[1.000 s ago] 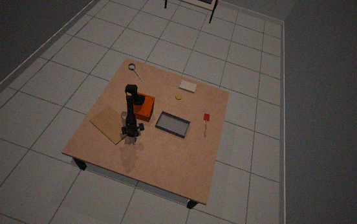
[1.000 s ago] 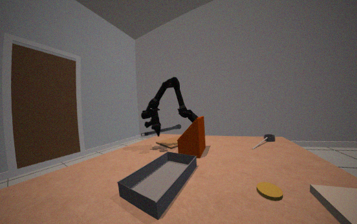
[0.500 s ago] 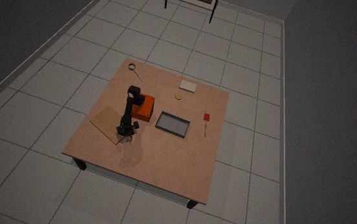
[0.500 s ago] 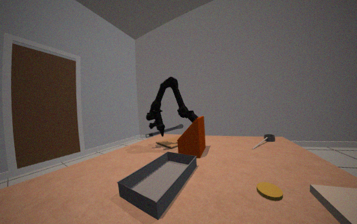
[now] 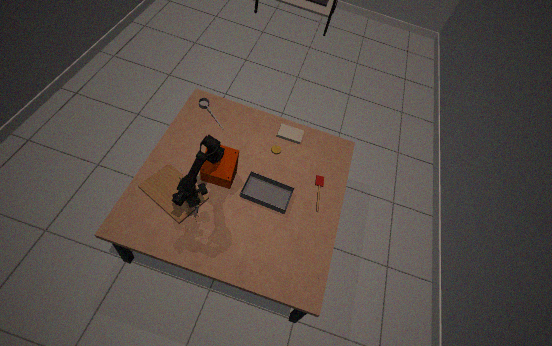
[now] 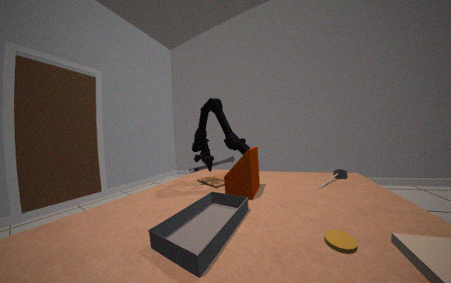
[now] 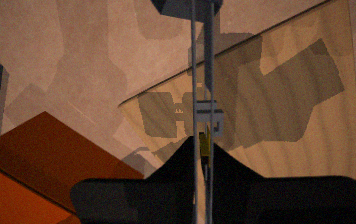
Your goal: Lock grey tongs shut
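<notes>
Right now my gripper tip is 140 mm past the wooden board, 40 mm to the right of it and 80 mm above it. The rest, counted from my gripper tip: slab (420 mm ahead, 790 mm to the left, 70 mm below); then yellow disc (360 mm ahead, 610 mm to the left, 80 mm below); then grey roasting tin (400 mm ahead, 240 mm to the left, 60 mm below).
</notes>
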